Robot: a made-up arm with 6 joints. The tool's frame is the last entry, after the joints.
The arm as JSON. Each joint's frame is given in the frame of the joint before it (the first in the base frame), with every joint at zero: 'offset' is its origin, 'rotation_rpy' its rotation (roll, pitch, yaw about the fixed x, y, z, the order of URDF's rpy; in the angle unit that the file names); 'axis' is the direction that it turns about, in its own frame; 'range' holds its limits. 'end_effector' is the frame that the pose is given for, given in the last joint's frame.
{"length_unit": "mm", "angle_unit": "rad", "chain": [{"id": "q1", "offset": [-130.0, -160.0, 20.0], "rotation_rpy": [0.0, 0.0, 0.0], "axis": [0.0, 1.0, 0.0], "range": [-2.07, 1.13]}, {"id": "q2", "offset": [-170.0, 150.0, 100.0], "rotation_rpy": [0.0, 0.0, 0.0], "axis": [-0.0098, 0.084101, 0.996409], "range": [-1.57, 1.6]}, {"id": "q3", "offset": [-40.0, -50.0, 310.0], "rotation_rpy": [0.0, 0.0, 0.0], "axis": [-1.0, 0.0, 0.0], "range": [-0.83, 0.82]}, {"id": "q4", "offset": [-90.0, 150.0, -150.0], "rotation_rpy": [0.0, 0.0, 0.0], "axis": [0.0, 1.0, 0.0], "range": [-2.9, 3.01]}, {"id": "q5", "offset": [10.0, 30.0, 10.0], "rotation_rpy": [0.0, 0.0, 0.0], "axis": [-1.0, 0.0, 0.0], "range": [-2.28, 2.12]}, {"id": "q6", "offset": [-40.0, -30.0, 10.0], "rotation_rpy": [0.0, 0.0, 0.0], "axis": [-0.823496, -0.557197, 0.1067], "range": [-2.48, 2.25]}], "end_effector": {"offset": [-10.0, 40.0, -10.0], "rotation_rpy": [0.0, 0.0, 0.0]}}
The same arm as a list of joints. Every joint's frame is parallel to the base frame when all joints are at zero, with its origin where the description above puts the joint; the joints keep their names.
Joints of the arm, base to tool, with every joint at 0 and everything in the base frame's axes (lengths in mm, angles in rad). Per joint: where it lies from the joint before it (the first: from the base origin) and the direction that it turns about. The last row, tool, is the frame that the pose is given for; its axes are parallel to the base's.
q1: origin -130.0 -160.0 20.0 axis 0 1 0
q2: origin -170.0 150.0 100.0 axis -0.0098 0.084101 0.996409
q3: origin -40.0 -50.0 310.0 axis -1 0 0
q4: origin -90.0 150.0 -150.0 axis 0 1 0
q5: origin 10.0 30.0 10.0 axis -1 0 0
q6: origin -40.0 -30.0 10.0 axis -0.823496 -0.557197 0.1067
tool: origin -10.0 40.0 -10.0
Joint limits (rad, base to tool): -2.0700..1.1300 -1.5700..1.6000 -0.8300..0.8200 -2.9000..3.0100 -2.2800..2.1200 -2.4800..2.2500

